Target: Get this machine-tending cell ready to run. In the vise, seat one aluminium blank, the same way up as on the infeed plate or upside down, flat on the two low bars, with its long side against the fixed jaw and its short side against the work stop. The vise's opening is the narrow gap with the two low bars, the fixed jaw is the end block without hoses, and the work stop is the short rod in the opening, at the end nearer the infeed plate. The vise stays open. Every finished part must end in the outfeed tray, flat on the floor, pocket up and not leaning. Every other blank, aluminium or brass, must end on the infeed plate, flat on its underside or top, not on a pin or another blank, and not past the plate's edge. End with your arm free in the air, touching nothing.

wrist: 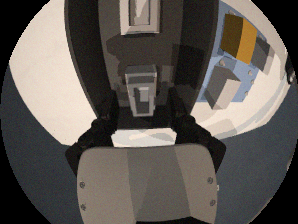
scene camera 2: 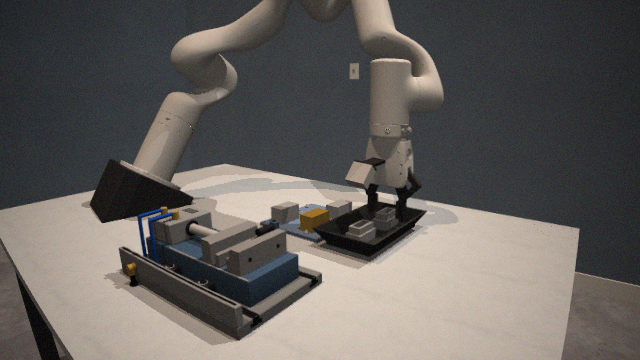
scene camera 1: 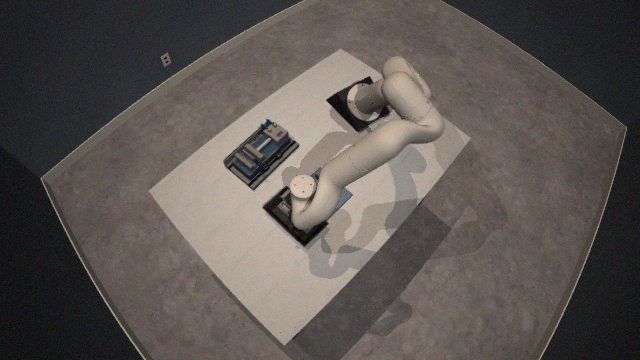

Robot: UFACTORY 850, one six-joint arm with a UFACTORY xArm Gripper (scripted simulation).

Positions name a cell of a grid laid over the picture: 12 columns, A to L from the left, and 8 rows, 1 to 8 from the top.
In view: the gripper (wrist: F4) and a brass blank (wrist: J2).
